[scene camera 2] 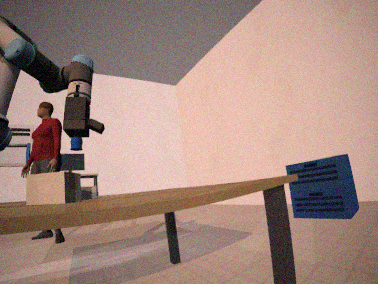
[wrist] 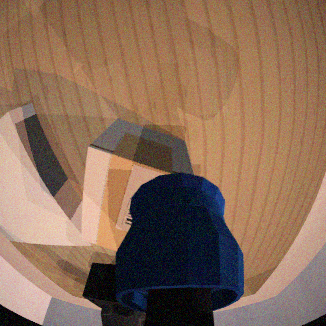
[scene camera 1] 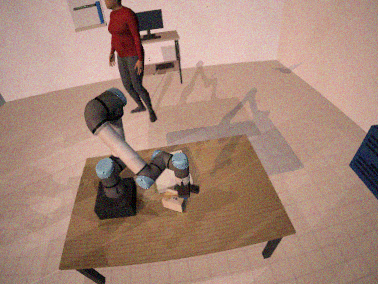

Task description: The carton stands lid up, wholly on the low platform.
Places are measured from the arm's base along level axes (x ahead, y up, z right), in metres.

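Pixels of known places: hand, its tool point: (scene camera 2: 76, 149) (wrist: 177, 214); arm's base, origin of its link: (wrist: 129, 312) (scene camera 1: 115, 188).
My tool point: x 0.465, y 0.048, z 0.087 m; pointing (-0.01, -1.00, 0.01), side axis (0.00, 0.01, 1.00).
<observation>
For each thing: its top centre in the pictures, then the offset to it from my tool point. Level surfaces: height alone.
- carton, centre of its top: (wrist: 123, 219) (scene camera 2: 54, 174) (scene camera 1: 174, 196) dx -0.077, dy -0.065, dz -0.043 m
- low pale platform, centre of its top: (wrist: 2, 202) (scene camera 1: 170, 168) dx -0.131, dy -0.103, dz -0.314 m
- wooden table, height of its surface: dy -0.151 m
The carton (scene camera 1: 174, 204) (scene camera 2: 46, 189) (wrist: 97, 190) stands upright on the table, not on the platform. In the wrist view its upper face shows an orange-tan band and a pale label with dark marks. The low pale platform (scene camera 1: 167, 184) (wrist: 25, 210) lies beside it, behind it in scene camera 1, partly hidden by the arm. I cannot make out the platform in scene camera 2. My blue suction cup (scene camera 1: 186, 198) (scene camera 2: 76, 145) (wrist: 177, 192) is off and holds nothing. It points down above the carton's level, with a gap in scene camera 2, and covers part of the carton in the wrist view.
The wooden table (scene camera 1: 225, 215) (scene camera 2: 200, 192) carries the arm's black base (scene camera 1: 116, 200). A person in a red sweater (scene camera 1: 125, 32) (scene camera 2: 47, 137) stands behind the table, near a desk with a monitor (scene camera 1: 150, 21). A blue box (scene camera 1: 369, 160) (scene camera 2: 322, 187) is at the right.
</observation>
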